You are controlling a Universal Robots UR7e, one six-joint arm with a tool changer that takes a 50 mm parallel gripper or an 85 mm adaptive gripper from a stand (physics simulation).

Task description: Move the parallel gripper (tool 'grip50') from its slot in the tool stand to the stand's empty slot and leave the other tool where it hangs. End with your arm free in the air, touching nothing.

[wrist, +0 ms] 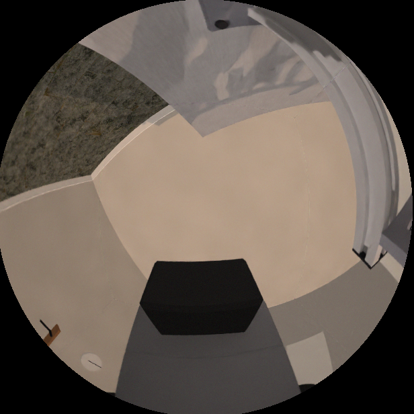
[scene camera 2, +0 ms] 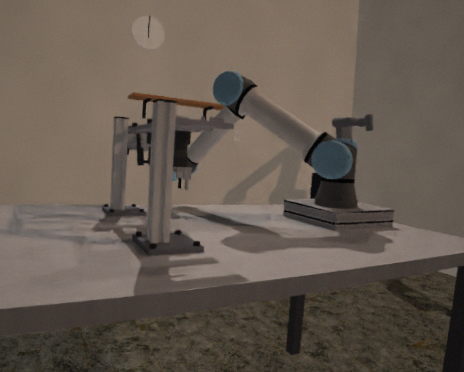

In view: a parallel gripper (scene camera 2: 182,138) and a tool stand (scene camera 2: 158,241).
The wrist view misses the parallel gripper: it is out of frame.
